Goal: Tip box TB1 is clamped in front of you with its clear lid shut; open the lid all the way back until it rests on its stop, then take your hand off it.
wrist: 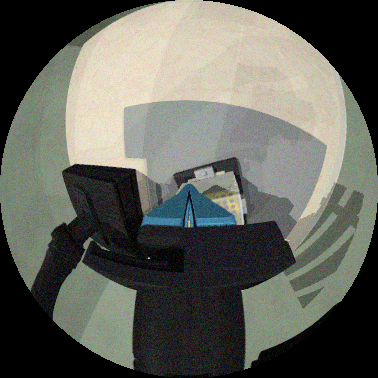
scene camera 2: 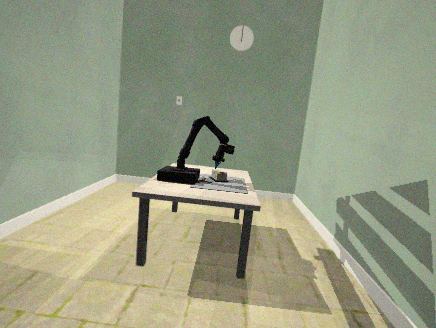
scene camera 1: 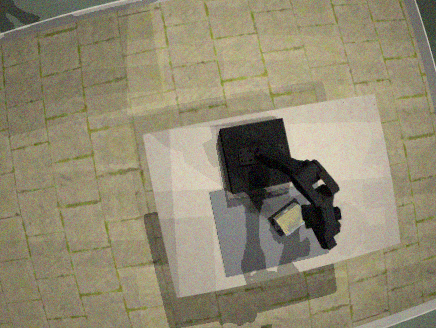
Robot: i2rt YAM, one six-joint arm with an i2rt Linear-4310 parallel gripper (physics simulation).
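Pixels of known places: gripper, fingertip midpoint: (wrist: 188, 188) (scene camera 2: 215, 168) (scene camera 1: 305, 207); arm's base, origin of the base link: (wrist: 91, 218) (scene camera 2: 180, 169) (scene camera 1: 261, 154).
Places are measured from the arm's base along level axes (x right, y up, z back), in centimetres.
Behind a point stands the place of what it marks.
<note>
Tip box TB1 (scene camera 1: 289, 220) {x -8.2, y 1.0, z -29.8 cm} (scene camera 2: 219, 176) {x -3.3, y -2.6, z -30.7 cm} (wrist: 231, 202) {x -15.7, y 1.1, z -30.2 cm} sits in a dark clamp base on the grey mat. It has a pale grey body and a yellow rack with holes. A clear edge of the lid (wrist: 244, 206) {x -14.8, y -0.1, z -32.5 cm} shows at its right side in the wrist view; the lid's angle is too small and blurred to tell. My gripper (scene camera 2: 216, 166) {x -16.1, y 0.7, z -25.5 cm} (wrist: 188, 188) {x -16.1, y 0.7, z -25.5 cm} is shut, its blue fingertips together with nothing visible between them. It points down close to the box and hides part of it in the wrist view. Whether the tips touch the lid cannot be told.
The grey mat (scene camera 1: 230, 245) {x 18.1, y -6.7, z -38.6 cm} (wrist: 185, 125) {x -22.2, y -6.7, z -22.7 cm} lies on the pale table (scene camera 1: 350, 150) {x -45.2, y -7.0, z -3.5 cm} (scene camera 2: 150, 187) {x 37.2, y -7.0, z 9.9 cm} (wrist: 190, 60) {x -34.2, y -7.0, z -21.9 cm}. The black robot base (scene camera 1: 250, 137) {x 3.8, y -0.1, z 7.8 cm} (scene camera 2: 178, 174) {x 15.3, y -1.0, z -2.5 cm} stands near the box, and my arm arches over the table. Shadows fall across the mat.
</note>
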